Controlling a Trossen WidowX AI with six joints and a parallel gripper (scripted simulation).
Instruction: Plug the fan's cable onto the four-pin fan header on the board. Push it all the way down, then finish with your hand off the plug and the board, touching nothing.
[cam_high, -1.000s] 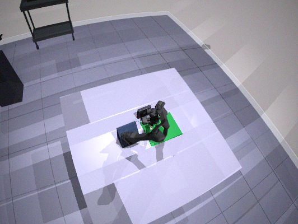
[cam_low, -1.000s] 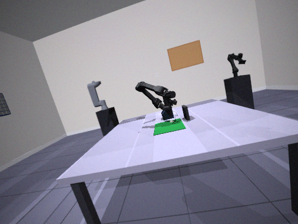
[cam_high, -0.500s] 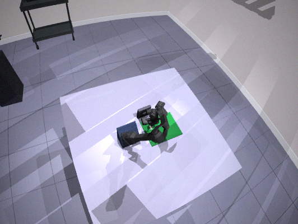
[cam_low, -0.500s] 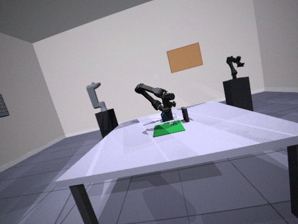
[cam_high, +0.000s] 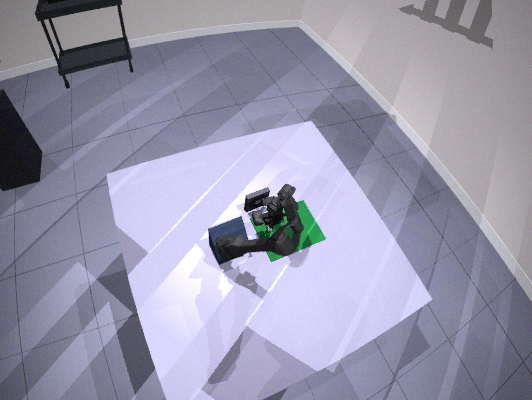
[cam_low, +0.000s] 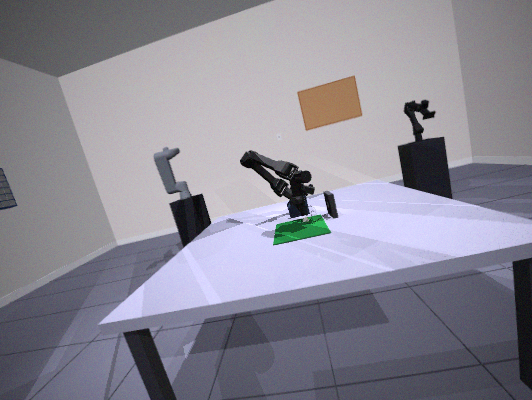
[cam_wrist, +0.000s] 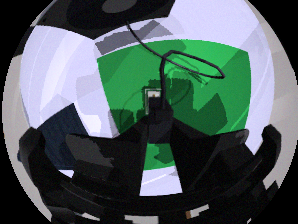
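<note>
My gripper tip is now 1 cm to the right of the dark fan plug and 1 cm below it. From my gripper tip the other things lie so: black fan 2 cm behind, 14 cm to the left, 1 cm above; green board 9 cm ahead, 3 cm to the right, 6 cm below.
</note>
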